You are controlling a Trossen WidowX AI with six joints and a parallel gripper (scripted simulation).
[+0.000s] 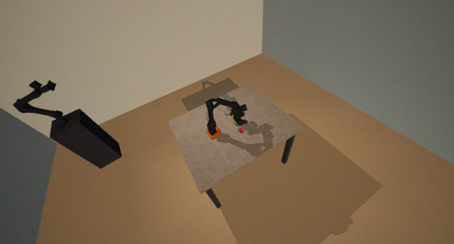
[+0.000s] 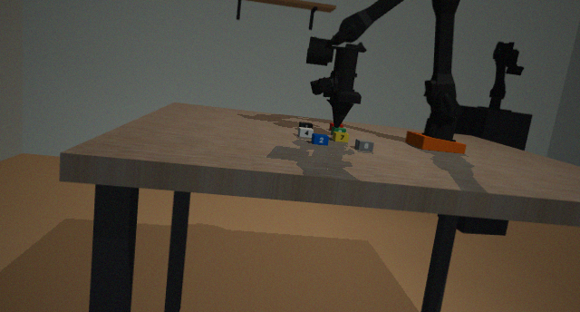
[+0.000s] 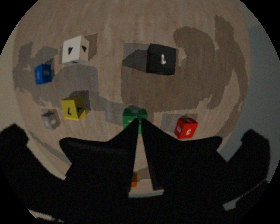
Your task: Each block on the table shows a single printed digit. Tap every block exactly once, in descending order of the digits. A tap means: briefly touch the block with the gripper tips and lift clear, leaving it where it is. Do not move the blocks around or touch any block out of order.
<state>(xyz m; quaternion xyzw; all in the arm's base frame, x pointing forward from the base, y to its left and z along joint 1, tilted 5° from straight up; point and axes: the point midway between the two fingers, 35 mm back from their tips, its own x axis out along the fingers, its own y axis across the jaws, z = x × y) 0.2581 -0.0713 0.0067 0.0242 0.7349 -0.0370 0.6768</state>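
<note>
Now: the green block 10 mm behind my gripper tip, 10 mm to the left of it and 10 mm below it. Round my gripper tip: black block 80 mm ahead, 30 mm to the right, 10 mm below; then yellow block 20 mm ahead, 110 mm to the left, 10 mm below; then red block 30 mm behind, 90 mm to the right, 10 mm below.
</note>
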